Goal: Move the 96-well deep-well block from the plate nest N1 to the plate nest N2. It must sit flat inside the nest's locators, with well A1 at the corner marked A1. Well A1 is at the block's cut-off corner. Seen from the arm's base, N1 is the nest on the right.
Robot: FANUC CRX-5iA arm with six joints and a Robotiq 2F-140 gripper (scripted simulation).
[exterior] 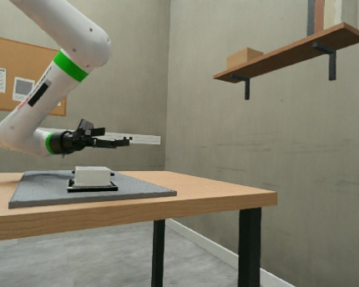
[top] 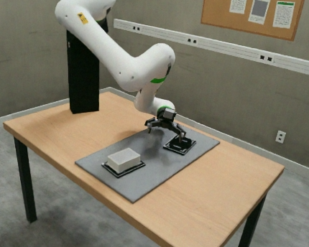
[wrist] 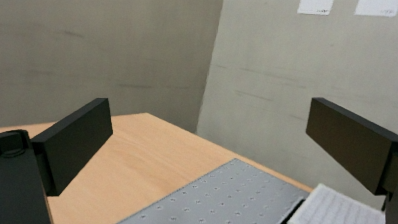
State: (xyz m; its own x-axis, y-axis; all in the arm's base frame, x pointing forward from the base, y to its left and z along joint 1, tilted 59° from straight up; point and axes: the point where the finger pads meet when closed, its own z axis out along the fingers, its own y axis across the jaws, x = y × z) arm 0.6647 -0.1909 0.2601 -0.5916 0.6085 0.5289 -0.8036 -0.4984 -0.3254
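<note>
The white 96-well deep-well block is 160 mm behind my hand, 120 mm below it and 90 mm to the right of it. Also, from my hand: black plate nest (190 mm to the left, 150 mm below, 60 mm ahead).
</note>
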